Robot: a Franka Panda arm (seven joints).
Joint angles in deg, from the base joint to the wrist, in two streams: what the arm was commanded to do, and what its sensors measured. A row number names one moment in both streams.
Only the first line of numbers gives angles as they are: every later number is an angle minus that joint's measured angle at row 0.
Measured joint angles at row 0: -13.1 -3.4 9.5 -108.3 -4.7 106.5 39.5
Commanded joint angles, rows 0 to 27: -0.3 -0.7 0.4 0.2 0.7 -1.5 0.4; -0.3 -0.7 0.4 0.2 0.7 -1.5 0.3; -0.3 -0.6 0.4 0.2 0.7 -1.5 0.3; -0.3 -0.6 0.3 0.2 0.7 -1.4 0.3; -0.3 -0.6 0.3 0.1 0.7 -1.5 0.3; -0.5 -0.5 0.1 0.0 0.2 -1.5 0.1; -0.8 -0.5 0.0 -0.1 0.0 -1.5 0.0; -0.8 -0.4 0.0 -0.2 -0.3 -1.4 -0.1; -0.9 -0.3 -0.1 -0.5 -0.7 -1.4 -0.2; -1.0 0.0 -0.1 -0.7 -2.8 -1.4 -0.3; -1.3 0.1 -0.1 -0.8 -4.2 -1.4 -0.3; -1.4 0.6 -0.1 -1.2 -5.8 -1.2 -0.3; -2.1 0.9 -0.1 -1.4 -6.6 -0.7 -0.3; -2.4 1.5 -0.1 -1.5 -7.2 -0.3 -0.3; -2.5 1.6 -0.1 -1.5 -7.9 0.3 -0.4; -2.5 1.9 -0.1 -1.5 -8.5 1.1 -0.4; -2.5 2.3 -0.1 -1.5 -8.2 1.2 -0.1; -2.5 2.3 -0.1 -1.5 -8.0 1.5 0.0; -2.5 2.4 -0.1 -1.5 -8.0 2.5 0.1; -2.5 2.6 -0.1 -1.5 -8.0 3.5 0.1; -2.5 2.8 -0.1 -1.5 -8.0 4.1 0.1; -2.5 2.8 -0.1 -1.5 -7.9 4.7 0.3; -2.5 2.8 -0.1 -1.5 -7.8 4.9 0.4; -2.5 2.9 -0.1 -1.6 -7.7 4.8 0.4; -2.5 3.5 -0.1 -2.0 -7.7 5.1 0.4; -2.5 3.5 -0.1 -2.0 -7.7 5.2 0.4; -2.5 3.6 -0.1 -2.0 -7.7 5.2 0.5; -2.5 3.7 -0.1 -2.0 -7.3 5.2 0.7
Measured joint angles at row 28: -2.2 3.6 -0.3 -1.5 -7.4 4.3 -0.1
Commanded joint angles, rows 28 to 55: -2.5 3.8 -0.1 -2.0 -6.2 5.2 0.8; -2.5 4.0 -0.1 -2.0 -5.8 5.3 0.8; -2.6 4.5 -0.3 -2.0 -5.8 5.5 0.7; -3.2 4.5 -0.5 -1.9 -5.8 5.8 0.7; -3.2 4.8 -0.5 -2.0 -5.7 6.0 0.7; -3.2 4.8 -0.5 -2.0 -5.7 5.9 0.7; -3.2 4.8 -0.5 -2.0 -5.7 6.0 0.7; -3.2 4.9 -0.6 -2.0 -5.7 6.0 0.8; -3.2 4.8 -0.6 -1.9 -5.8 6.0 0.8; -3.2 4.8 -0.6 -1.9 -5.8 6.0 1.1; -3.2 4.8 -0.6 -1.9 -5.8 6.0 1.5; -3.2 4.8 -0.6 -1.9 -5.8 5.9 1.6; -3.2 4.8 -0.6 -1.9 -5.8 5.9 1.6; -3.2 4.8 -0.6 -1.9 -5.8 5.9 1.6; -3.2 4.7 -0.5 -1.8 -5.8 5.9 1.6; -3.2 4.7 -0.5 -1.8 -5.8 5.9 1.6; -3.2 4.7 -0.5 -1.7 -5.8 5.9 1.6; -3.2 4.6 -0.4 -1.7 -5.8 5.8 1.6; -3.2 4.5 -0.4 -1.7 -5.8 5.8 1.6; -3.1 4.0 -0.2 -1.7 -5.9 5.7 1.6; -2.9 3.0 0.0 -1.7 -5.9 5.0 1.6; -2.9 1.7 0.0 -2.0 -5.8 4.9 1.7; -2.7 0.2 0.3 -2.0 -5.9 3.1 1.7; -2.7 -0.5 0.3 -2.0 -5.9 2.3 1.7; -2.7 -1.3 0.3 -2.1 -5.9 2.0 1.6; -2.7 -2.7 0.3 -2.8 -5.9 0.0 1.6; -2.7 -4.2 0.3 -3.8 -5.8 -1.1 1.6; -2.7 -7.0 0.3 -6.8 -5.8 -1.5 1.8
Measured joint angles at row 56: -2.6 -1.4 -0.1 -1.8 -6.3 0.2 0.8
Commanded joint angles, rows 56 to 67: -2.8 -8.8 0.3 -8.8 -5.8 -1.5 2.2; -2.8 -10.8 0.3 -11.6 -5.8 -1.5 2.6; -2.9 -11.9 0.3 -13.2 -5.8 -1.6 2.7; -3.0 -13.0 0.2 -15.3 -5.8 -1.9 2.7; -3.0 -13.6 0.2 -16.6 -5.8 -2.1 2.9; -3.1 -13.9 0.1 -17.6 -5.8 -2.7 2.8; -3.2 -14.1 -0.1 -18.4 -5.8 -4.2 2.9; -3.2 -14.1 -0.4 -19.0 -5.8 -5.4 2.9; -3.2 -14.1 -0.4 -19.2 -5.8 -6.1 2.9; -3.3 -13.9 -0.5 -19.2 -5.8 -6.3 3.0; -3.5 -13.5 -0.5 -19.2 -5.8 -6.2 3.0; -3.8 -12.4 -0.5 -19.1 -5.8 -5.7 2.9
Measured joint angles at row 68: -3.0 -12.7 -0.8 -18.9 -6.3 -5.1 2.2
